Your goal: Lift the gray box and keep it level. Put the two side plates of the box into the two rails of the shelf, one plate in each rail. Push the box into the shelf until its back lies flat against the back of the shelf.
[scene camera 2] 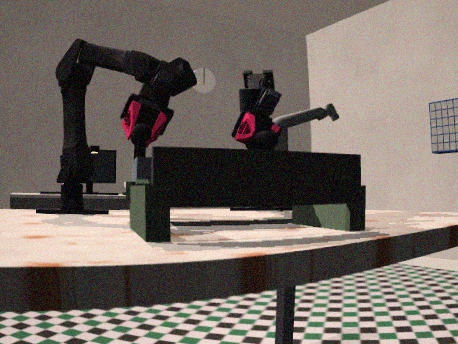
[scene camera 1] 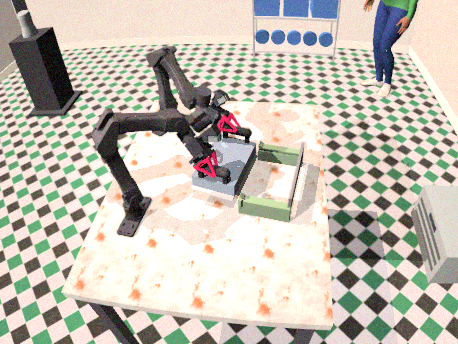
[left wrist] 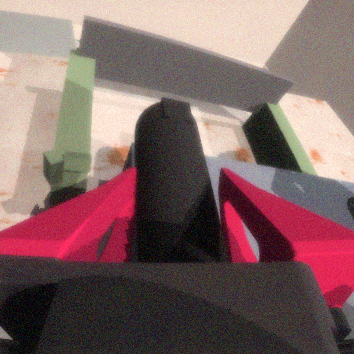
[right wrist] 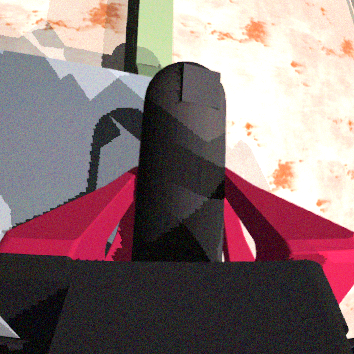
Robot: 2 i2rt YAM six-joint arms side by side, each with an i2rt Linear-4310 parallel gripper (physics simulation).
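Observation:
The gray box is held above the table and looks roughly level. Its front edge is close to the open ends of the shelf's green rails. In scene camera 2, its visible corner is higher than the left-hand rail's top. The shelf's gray back is across the rails' far ends. My left gripper is shut on the box's upper side, my right gripper on its lower side. The gripped plates and rail contact are hidden.
The shelf stands on the spotted table, near its right edge in scene camera 1. Beyond the table are a gray cabinet, a dark pedestal, a rack with blue bins and a person.

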